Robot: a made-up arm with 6 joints. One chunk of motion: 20 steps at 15 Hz.
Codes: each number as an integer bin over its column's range. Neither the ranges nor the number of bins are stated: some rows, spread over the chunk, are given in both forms.
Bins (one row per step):
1: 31 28 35 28 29 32
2: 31 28 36 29 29 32
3: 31 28 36 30 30 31
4: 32 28 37 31 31 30
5: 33 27 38 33 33 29
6: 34 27 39 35 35 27
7: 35 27 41 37 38 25
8: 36 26 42 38 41 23
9: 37 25 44 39 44 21
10: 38 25 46 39 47 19
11: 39 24 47 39 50 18
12: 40 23 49 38 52 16
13: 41 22 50 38 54 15
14: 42 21 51 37 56 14
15: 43 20 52 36 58 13
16: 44 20 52 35 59 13
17: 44 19 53 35 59 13
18: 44 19 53 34 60 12
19: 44 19 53 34 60 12
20: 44 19 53 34 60 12
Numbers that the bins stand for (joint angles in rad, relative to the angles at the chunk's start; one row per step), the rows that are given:
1: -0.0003 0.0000 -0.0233 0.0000 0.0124 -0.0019
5: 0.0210 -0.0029 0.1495 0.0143 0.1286 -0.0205
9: 0.0635 -0.0086 0.4952 0.0314 0.4481 -0.0700
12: 0.0954 -0.0143 0.7833 0.0286 0.6805 -0.1010
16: 0.1379 -0.0229 0.9562 0.0200 0.8838 -0.1195
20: 0.1379 -0.0257 1.0138 0.0171 0.9129 -0.1257
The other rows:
2: -0.0003 0.0000 0.0343 0.0029 0.0124 -0.0019
3: -0.0003 0.0000 0.0343 0.0057 0.0414 -0.0081
4: 0.0103 0.0000 0.0919 0.0086 0.0705 -0.0143
6: 0.0316 -0.0029 0.2071 0.0200 0.1867 -0.0329
7: 0.0422 -0.0029 0.3224 0.0257 0.2738 -0.0452
8: 0.0529 -0.0057 0.3800 0.0286 0.3610 -0.0576
10: 0.0741 -0.0086 0.6105 0.0314 0.5352 -0.0824
11: 0.0848 -0.0114 0.6681 0.0314 0.6224 -0.0886
13: 0.1060 -0.0171 0.8410 0.0286 0.7386 -0.1071
14: 0.1167 -0.0200 0.8986 0.0257 0.7967 -0.1133
15: 0.1273 -0.0229 0.9562 0.0229 0.8548 -0.1195
17: 0.1379 -0.0257 1.0138 0.0200 0.8838 -0.1195
18: 0.1379 -0.0257 1.0138 0.0171 0.9129 -0.1257
19: 0.1379 -0.0257 1.0138 0.0171 0.9129 -0.1257

